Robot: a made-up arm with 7 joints. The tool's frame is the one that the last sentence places.
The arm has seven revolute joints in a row. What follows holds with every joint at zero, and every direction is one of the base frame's.
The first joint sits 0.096 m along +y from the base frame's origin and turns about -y.
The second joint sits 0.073 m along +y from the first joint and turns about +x.
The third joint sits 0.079 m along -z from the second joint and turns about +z.
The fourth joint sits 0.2 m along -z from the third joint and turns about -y.
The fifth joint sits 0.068 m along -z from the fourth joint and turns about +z.
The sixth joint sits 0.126 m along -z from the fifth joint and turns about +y.
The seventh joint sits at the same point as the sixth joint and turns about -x.
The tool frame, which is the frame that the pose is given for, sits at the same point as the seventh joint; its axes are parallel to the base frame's.
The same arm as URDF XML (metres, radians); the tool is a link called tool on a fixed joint. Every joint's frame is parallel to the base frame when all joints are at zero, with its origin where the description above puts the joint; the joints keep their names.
<robot name="arm">
<link name="base"/>
<link name="link1"/>
<link name="link2"/>
<link name="link3"/>
<link name="link4"/>
<link name="link5"/>
<link name="link6"/>
<link name="link7"/>
<link name="tool"/>
<joint name="joint 1" type="continuous"><parent link="base"/><child link="link1"/><origin xyz="0 0.096 0" rpy="0 0 0"/><axis xyz="0 -1 0"/></joint>
<joint name="joint 2" type="continuous"><parent link="link1"/><child link="link2"/><origin xyz="0 0.073 0" rpy="0 0 0"/><axis xyz="1 0 0"/></joint>
<joint name="joint 3" type="continuous"><parent link="link2"/><child link="link3"/><origin xyz="0 0 -0.079" rpy="0 0 0"/><axis xyz="0 0 1"/></joint>
<joint name="joint 4" type="continuous"><parent link="link3"/><child link="link4"/><origin xyz="0 0 -0.2" rpy="0 0 0"/><axis xyz="0 -1 0"/></joint>
<joint name="joint 5" type="continuous"><parent link="link4"/><child link="link5"/><origin xyz="0 0 -0.068" rpy="0 0 0"/><axis xyz="0 0 1"/></joint>
<joint name="joint 6" type="continuous"><parent link="link5"/><child link="link6"/><origin xyz="0 0 -0.126" rpy="0 0 0"/><axis xyz="0 1 0"/></joint>
<joint name="joint 7" type="continuous"><parent link="link6"/><child link="link7"/><origin xyz="0 0 0" rpy="0 0 0"/><axis xyz="-1 0 0"/></joint>
<joint name="tool_fixed" type="fixed"><parent link="link7"/><child link="tool"/><origin xyz="0 0 0" rpy="0 0 0"/></joint>
</robot>

